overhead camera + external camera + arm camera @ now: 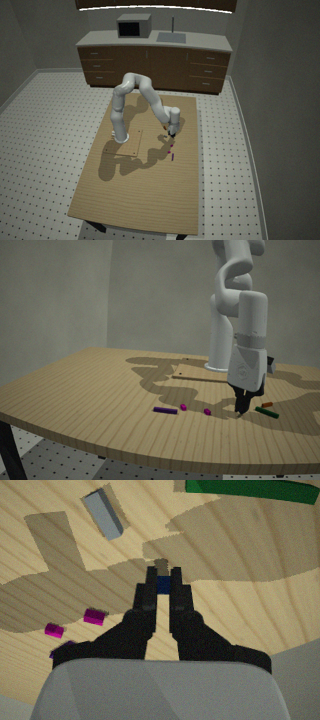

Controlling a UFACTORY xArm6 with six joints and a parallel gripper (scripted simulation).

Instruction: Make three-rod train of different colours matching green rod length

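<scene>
Now: the blue rod 2 cm below my hand. Round my hand: grey rod 6 cm behind, 3 cm below, 1 cm to the right; then green rod 8 cm to the left, 3 cm below, 3 cm behind; then orange rod 9 cm behind, 8 cm to the left, 3 cm below.
</scene>
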